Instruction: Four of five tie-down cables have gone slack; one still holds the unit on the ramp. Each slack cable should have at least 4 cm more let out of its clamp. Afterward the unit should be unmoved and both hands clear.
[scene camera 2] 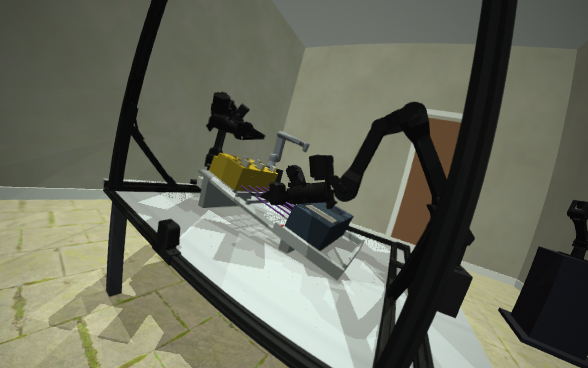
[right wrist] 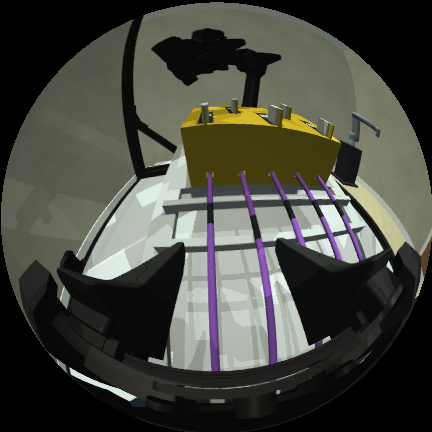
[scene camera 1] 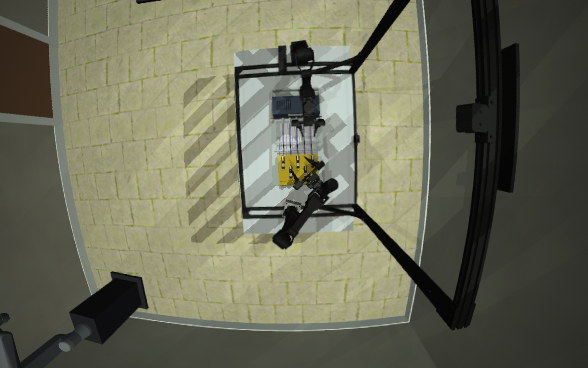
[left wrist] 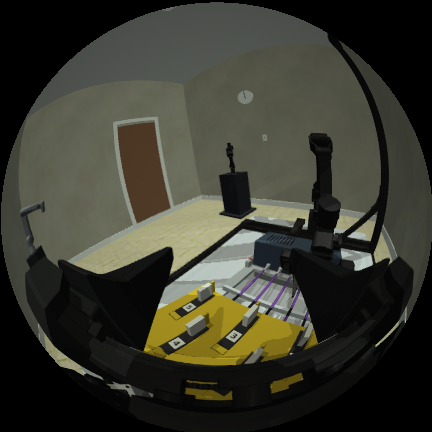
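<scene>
The dark blue unit (scene camera 1: pixel 281 106) (scene camera 2: pixel 309 231) (left wrist: pixel 265 251) sits on the grey ramp (scene camera 2: pixel 312 260). Purple cables (right wrist: pixel 211 280) run from it to the yellow clamp block (scene camera 1: pixel 284 176) (scene camera 2: pixel 227 170) (left wrist: pixel 220 310) (right wrist: pixel 250 156), with black bands near the block. Grey levers stand on the block; labels 3, 4 and 5 are readable in the left wrist view. My left gripper (scene camera 1: pixel 298 163) (scene camera 2: pixel 264 136) (left wrist: pixel 233 254) is open and empty above the block. My right gripper (scene camera 1: pixel 309 134) (right wrist: pixel 231 246) is partly open above the cables; the two leftmost cables in its wrist view show between its fingers, ungripped. Slackness cannot be told.
Grey crossbars (right wrist: pixel 175 205) of the ramp lie under the cables. A black frame (scene camera 1: pixel 240 150) (scene camera 2: pixel 210 295) surrounds the white table (scene camera 1: pixel 255 175) (scene camera 2: pixel 250 270). A small black box (scene camera 2: pixel 168 234) is mounted on the frame's near rail.
</scene>
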